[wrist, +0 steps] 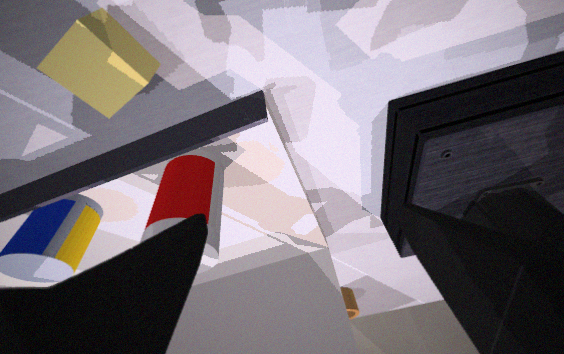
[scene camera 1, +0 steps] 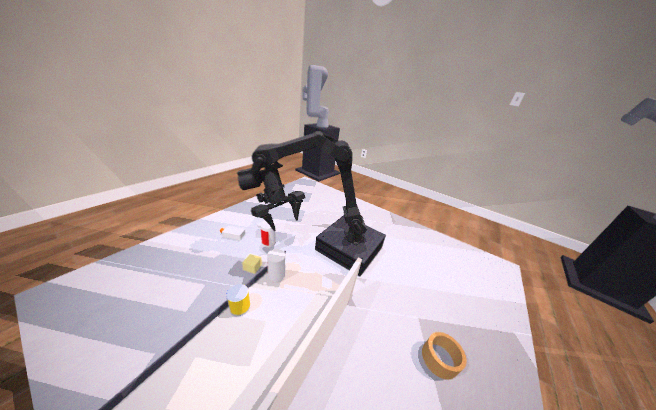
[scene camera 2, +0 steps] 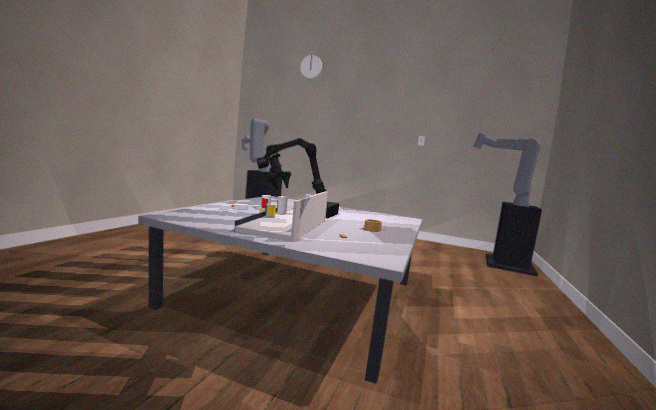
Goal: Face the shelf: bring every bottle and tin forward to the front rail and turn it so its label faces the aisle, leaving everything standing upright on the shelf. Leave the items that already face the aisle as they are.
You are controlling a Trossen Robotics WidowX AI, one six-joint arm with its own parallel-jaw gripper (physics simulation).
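Frame: origin at the arm's base, x ahead, y left, z up, level; metres.
Seen in the pictures: gripper, fingertip midpoint: (wrist: 302, 217) (scene camera 1: 286, 225) (scene camera 2: 282, 188); arm's base, link origin: (wrist: 497, 202) (scene camera 1: 354, 238).
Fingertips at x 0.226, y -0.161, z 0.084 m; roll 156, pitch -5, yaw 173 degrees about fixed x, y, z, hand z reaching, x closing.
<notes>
Pixels of each thing's top centre, then the offset from my fingertips to it.
- pale bottle, top centre: (wrist: 179, 258) (scene camera 1: 276, 255) (scene camera 2: 282, 196) 0.095 m ahead, 0.067 m left, 0.033 m down
- short tin, top centre: (wrist: 35, 269) (scene camera 1: 237, 292) (scene camera 2: 270, 204) 0.242 m ahead, 0.086 m left, 0.062 m down
- red-labelled white bottle, top centre: (scene camera 1: 268, 223) (scene camera 2: 266, 195) 0.002 m back, 0.114 m right, 0.059 m down
- yellow block, top centre: (wrist: 95, 75) (scene camera 1: 252, 259) 0.120 m ahead, 0.043 m right, 0.120 m down
- white block, top centre: (scene camera 1: 231, 229) (scene camera 2: 239, 204) 0.085 m ahead, 0.258 m right, 0.130 m down
- orange ring, top centre: (wrist: 340, 316) (scene camera 1: 447, 350) (scene camera 2: 373, 220) 0.057 m back, 0.583 m left, 0.108 m down
My gripper (scene camera 1: 285, 224) (scene camera 2: 280, 185) (wrist: 302, 217) is open and empty above the table near the shelf's far end. A pale bottle (scene camera 1: 276, 266) (scene camera 2: 282, 205) stands on the shelf (scene camera 1: 220, 355); in the wrist view its red label (wrist: 182, 192) faces the dark front rail (scene camera 1: 195, 329) (scene camera 2: 250, 219) (wrist: 150, 149). A short tin (scene camera 1: 239, 302) (scene camera 2: 270, 210) (wrist: 62, 240) stands close behind the rail, blue towards it and yellow to one side. Another red-labelled white bottle (scene camera 1: 265, 237) (scene camera 2: 266, 201) stands on the table beyond the shelf's end; a fingertip overlaps its top in scene camera 1.
A yellow block (scene camera 1: 252, 263) (wrist: 95, 65) lies outside the rail. A white block (scene camera 1: 233, 233) (scene camera 2: 240, 206) with an orange end lies farther out. The back panel (scene camera 1: 321, 331) (scene camera 2: 310, 215) rises behind the shelf, beside the arm's base (scene camera 1: 350, 246). An orange ring (scene camera 1: 431, 359) (scene camera 2: 373, 228) lies behind it.
</notes>
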